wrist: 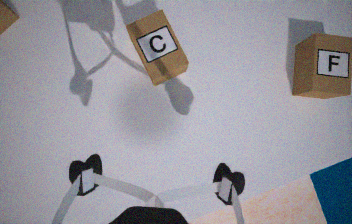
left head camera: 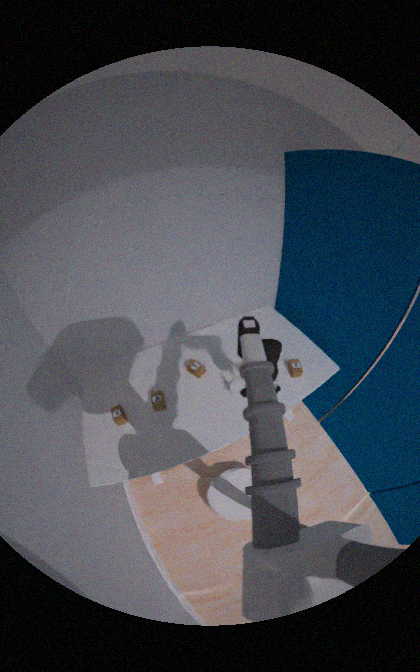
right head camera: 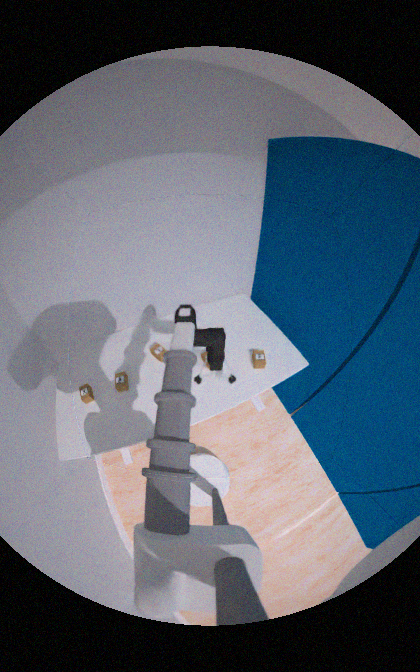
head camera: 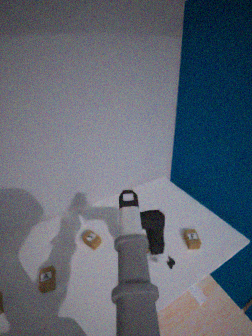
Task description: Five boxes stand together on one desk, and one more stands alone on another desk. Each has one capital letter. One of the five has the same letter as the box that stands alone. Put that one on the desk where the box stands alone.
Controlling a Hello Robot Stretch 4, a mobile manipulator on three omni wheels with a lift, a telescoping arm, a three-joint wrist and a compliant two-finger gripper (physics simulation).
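Places are measured from the robot's base along level axes (x left, y back, z up), in centimetres.
Where they show: gripper, fingertip midpoint: [wrist: 159, 171] [right head camera: 214, 381] [head camera: 153, 267]; robot's base at its link origin: [left head camera: 236, 492] [right head camera: 201, 478].
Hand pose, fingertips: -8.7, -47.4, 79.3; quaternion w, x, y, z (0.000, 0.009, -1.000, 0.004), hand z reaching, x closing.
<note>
Things, the pixels of their top centre, and the offset from my fingertips, as dx, dy, dz. Level surfaces: height alone.
- white desk at its surface level: dz -10.1
- C box at its top centre: [wrist: 157, 44] [right head camera: 209, 356] +2.2, -17.1, -5.0
- F box at its top centre: [wrist: 333, 63] [right head camera: 259, 356] [left head camera: 295, 364] [head camera: 192, 236] -24.6, -17.2, -5.0
- box with an unclear letter, top centre: [left head camera: 194, 365] [right head camera: 158, 349] [head camera: 91, 237] +31.1, -21.4, -5.0
- looks like A at its top centre: [left head camera: 156, 398] [right head camera: 119, 379] [head camera: 45, 276] +49.4, -1.4, -5.0
- looks like X at its top centre: [left head camera: 116, 412] [right head camera: 83, 391] +70.3, +8.6, -5.0
- Wood-patterned floor at its surface level: dz -82.0
Five brown boxes stand on the white desk [head camera: 220, 242] [left head camera: 317, 365] [right head camera: 285, 362] [wrist: 240, 115]. The C box [wrist: 159, 67] [right head camera: 204, 358] is partly hidden by the gripper in the right head view. The F box [wrist: 305, 70] [head camera: 192, 242] [left head camera: 295, 369] [right head camera: 259, 361] stands to its right. To the left are a box with an unclear letter [head camera: 91, 240] [left head camera: 195, 369] [right head camera: 157, 352], a box that looks like A [head camera: 47, 282] [left head camera: 158, 401] [right head camera: 121, 382] and one that looks like X [left head camera: 119, 416] [right head camera: 87, 394]. My gripper [wrist: 159, 171] [right head camera: 215, 379] is open and empty, above the desk on the near side of C. The lone box does not show.
A pale wall [head camera: 100, 110] rises behind the desk, and a blue surface [head camera: 215, 125] [right head camera: 325, 240] lies to the right. Wood-patterned floor [right head camera: 280, 465] [left head camera: 170, 530] lies in front of the desk. The robot's shadow falls across the desk's left half.
</note>
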